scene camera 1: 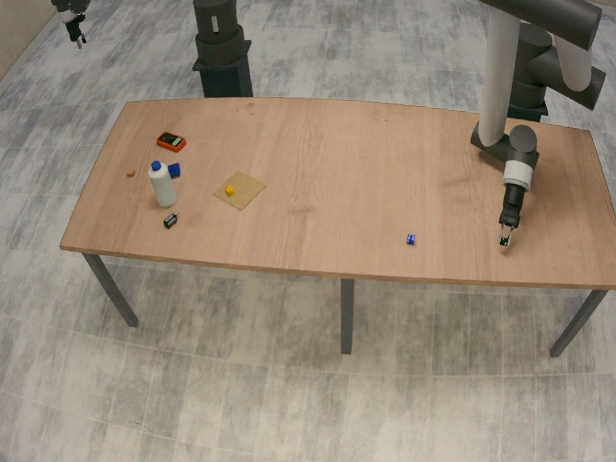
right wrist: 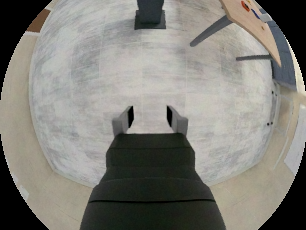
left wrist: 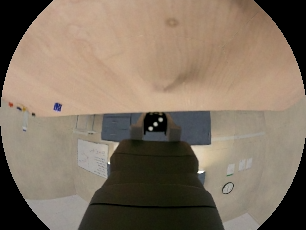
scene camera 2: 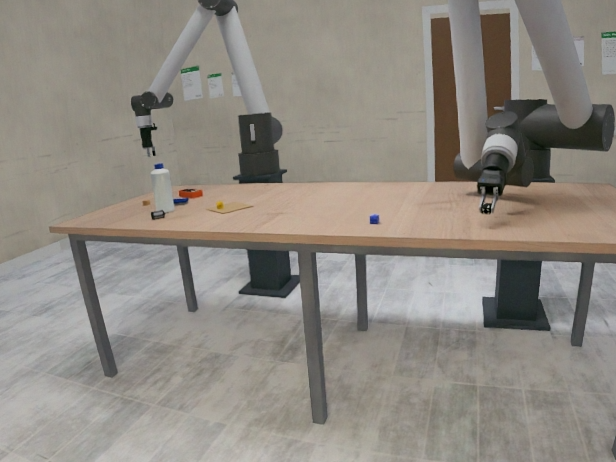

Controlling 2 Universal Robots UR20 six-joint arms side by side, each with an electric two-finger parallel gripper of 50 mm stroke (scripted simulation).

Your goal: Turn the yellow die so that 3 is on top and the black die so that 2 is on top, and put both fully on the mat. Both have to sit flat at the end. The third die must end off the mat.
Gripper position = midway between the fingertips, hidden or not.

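Note:
There's a tan mat (scene camera 1: 246,188) here, and a white bottle (scene camera 1: 159,175) that you'd also find in another view, the bottle (scene camera 2: 160,177). As for my left gripper (scene camera 2: 485,211), I can see that gripper (scene camera 1: 503,244) from scene camera 1 too, and the left wrist view has the left gripper (left wrist: 155,119) as well. I can also see my right gripper (right wrist: 149,112).

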